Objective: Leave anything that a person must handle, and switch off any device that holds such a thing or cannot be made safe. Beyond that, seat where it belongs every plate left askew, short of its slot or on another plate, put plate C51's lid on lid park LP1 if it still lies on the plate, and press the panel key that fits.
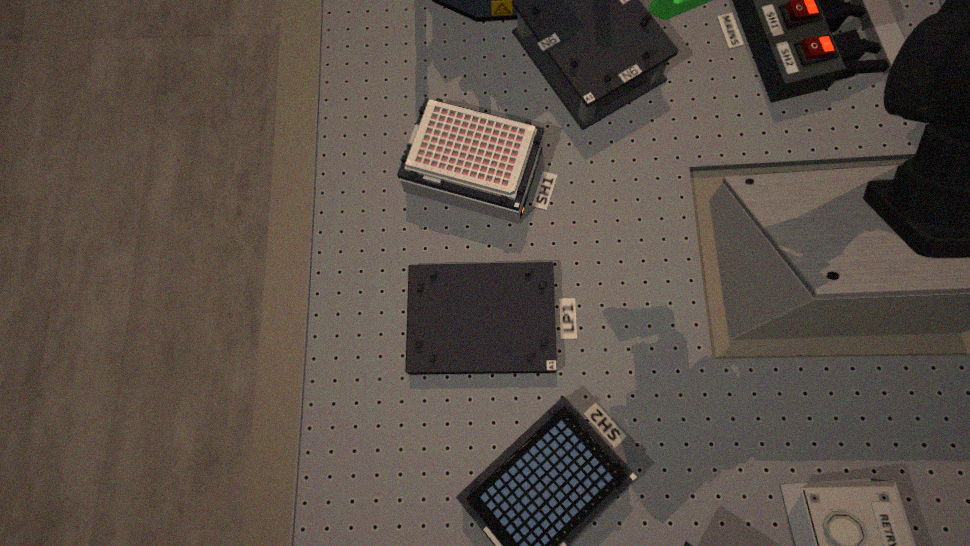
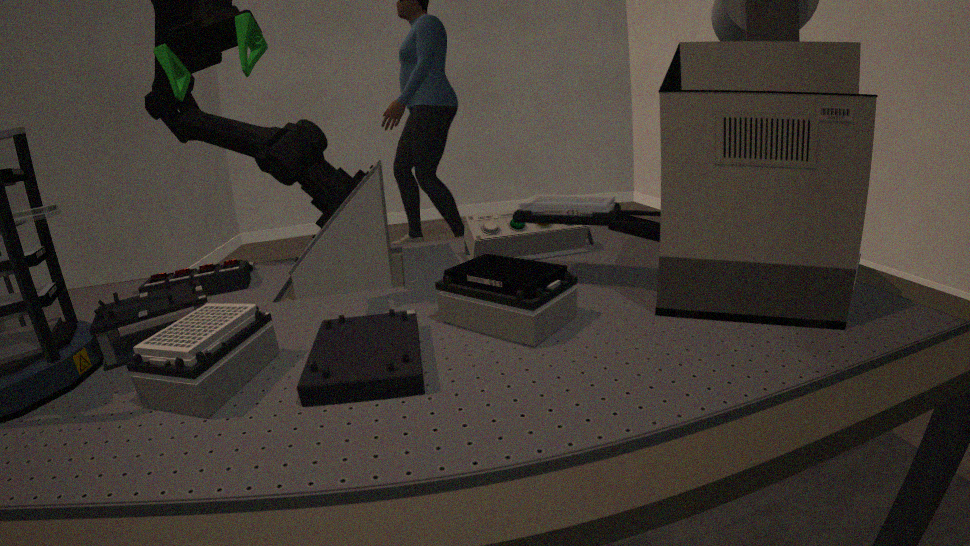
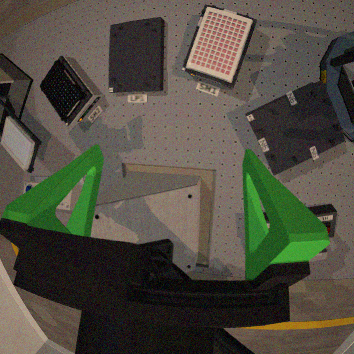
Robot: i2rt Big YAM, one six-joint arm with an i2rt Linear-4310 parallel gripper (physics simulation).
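Where they show: gripper, fingertip midpoint: (image 2: 211,86) (image 3: 169,152); arm's base at its link origin: (image 1: 944,222) (image 2: 344,200).
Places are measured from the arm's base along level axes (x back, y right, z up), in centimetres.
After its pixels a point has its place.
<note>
My gripper (image 2: 214,86) @(z 20.5, x -28.7, y 10.7 cm) (image 3: 169,152) @(z 20.5, x -28.7, y 10.7 cm) is open and empty, high above the table. A white plate with pink wells (image 1: 471,145) @(z -6.0, x -42.5, y 10.8 cm) (image 2: 196,330) @(z -6.0, x -44.2, y 10.3 cm) (image 3: 220,47) @(z -6.1, x -41.5, y 11.2 cm) lies on shaker SH1 (image 1: 461,198) @(z -9.3, x -43.7, y 5.9 cm) (image 2: 203,393) @(z -10.1, x -50.5, y 7.8 cm); it looks slightly turned and raised. A black plate with blue wells (image 1: 549,481) @(z -6.7, x -33.8, y -23.8 cm) (image 2: 505,272) @(z -6.0, x -35.6, y -24.1 cm) (image 3: 62,90) @(z -6.3, x -33.8, y -23.2 cm) lies on shaker SH2 (image 2: 488,318) @(z -10.5, x -38.2, y -21.4 cm). Dark lid park LP1 (image 1: 481,318) @(z -10.5, x -41.1, y -7.6 cm) (image 2: 366,352) @(z -10.5, x -43.5, y -7.9 cm) (image 3: 136,55) @(z -10.5, x -40.8, y -6.4 cm) bears no lid. The SH1 switch (image 1: 803,8) @(z -7.9, x -5.9, y 28.3 cm) and SH2 switch (image 1: 817,47) @(z -7.8, x -4.8, y 23.3 cm) glow orange. The panel (image 2: 529,237) @(z -8.7, x -9.0, y -33.1 cm) has round keys, one by a RETRY label (image 1: 884,525) @(z -5.1, x -5.6, y -25.6 cm). C51's label is not readable.
A dark block with N labels (image 1: 604,40) @(z -6.9, x -27.9, y 24.3 cm) (image 3: 300,130) @(z -6.9, x -28.7, y 26.7 cm) stands beside SH1, near a blue-based rack (image 2: 40,366) @(z -8.7, x -44.8, y 33.3 cm). A tall pale instrument (image 2: 753,203) @(z 1.9, x -44.4, y -52.1 cm) stands at the right; a pale tray (image 2: 566,203) @(z -0.1, x -25.9, y -34.8 cm) (image 3: 19,142) @(z -0.1, x -22.3, y -33.6 cm) is near its black arm. A person (image 2: 427,67) stands behind the table.
</note>
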